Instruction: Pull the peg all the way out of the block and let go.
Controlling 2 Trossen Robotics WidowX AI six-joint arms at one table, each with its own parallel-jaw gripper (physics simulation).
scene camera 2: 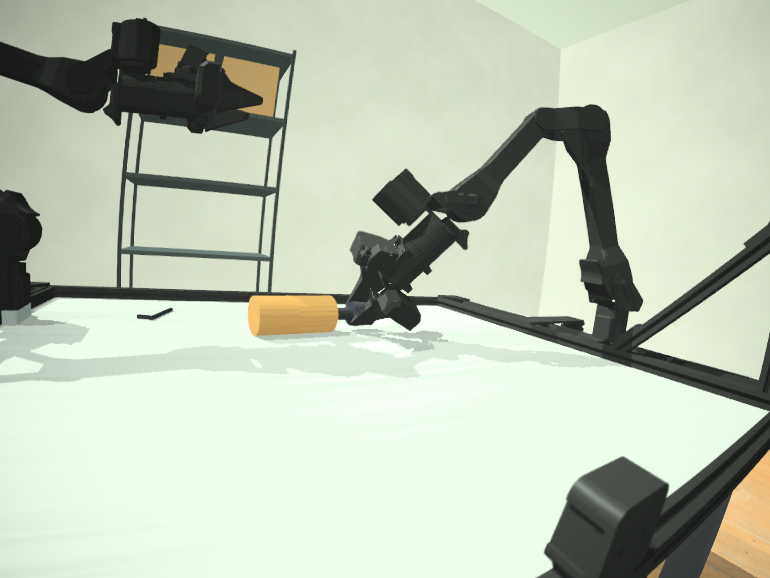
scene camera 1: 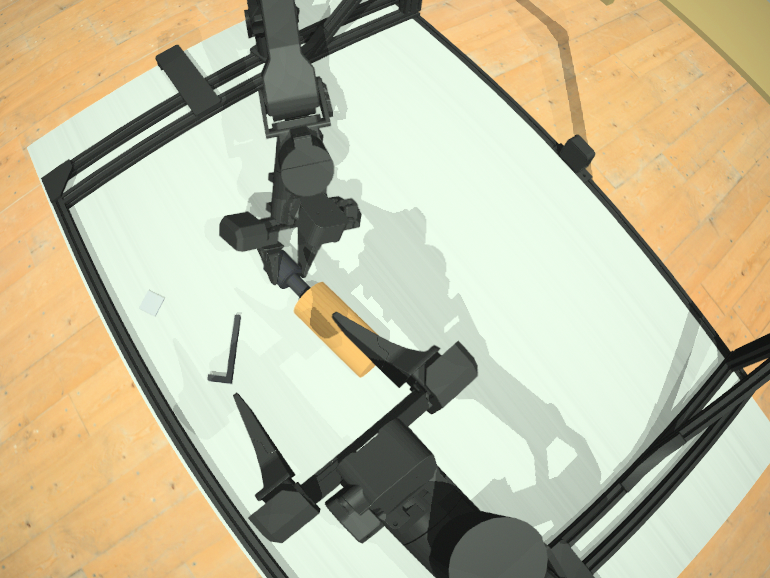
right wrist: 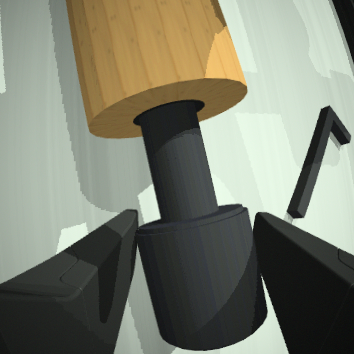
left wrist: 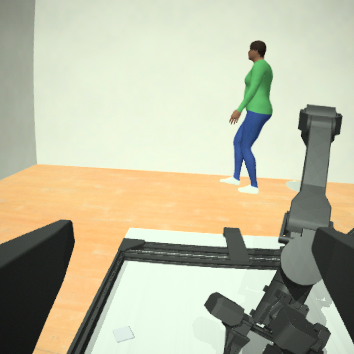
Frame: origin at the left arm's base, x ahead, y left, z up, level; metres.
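Seen in the pictures: left gripper, fingertip midpoint: (scene camera 2: 255,109) (scene camera 1: 284,354) (left wrist: 197,237); right gripper, fingertip midpoint: (scene camera 2: 349,315) (scene camera 1: 287,280) (right wrist: 196,222); left arm's base, origin of the base link: (scene camera 2: 0,305); right arm's base, origin of the base link: (scene camera 2: 607,340).
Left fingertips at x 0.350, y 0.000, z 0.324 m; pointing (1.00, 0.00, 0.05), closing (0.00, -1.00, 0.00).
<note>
Offsets run from my left fingertips to a thing's middle. "*": to the spot under its first point.
The orange wooden cylinder block @[dx +0.061, dy -0.102, dz -0.316 m] (scene camera 1: 355,356) (scene camera 2: 292,315) (right wrist: 150,50) lies on its side. The dark peg @[dx +0.135, dy -0.098, dz -0.316 m] (scene camera 1: 297,285) (scene camera 2: 343,313) (right wrist: 182,172) has its narrow shaft in the hole of the block's end face; a length of shaft and the wide head show outside. My right gripper (scene camera 1: 289,277) (right wrist: 196,222) is shut on the peg's head, one finger on each side. My left gripper (scene camera 1: 286,355) (scene camera 2: 255,107) (left wrist: 197,237) is open and empty, raised high above the table; one finger overlaps the block in scene camera 1. The shaft's inner end is hidden in the block.
A black L-shaped bar @[dx +0.150, dy +0.032, dz -0.339 m] (scene camera 1: 234,348) (scene camera 2: 154,315) (right wrist: 312,165) lies on the table near the block. A pale square @[* dx +0.273, dy +0.078, dz -0.340 m] (scene camera 1: 152,302) (left wrist: 123,334) lies toward the frame's edge. A black frame (scene camera 2: 186,292) borders the table. A person (left wrist: 258,90) stands beyond it.
</note>
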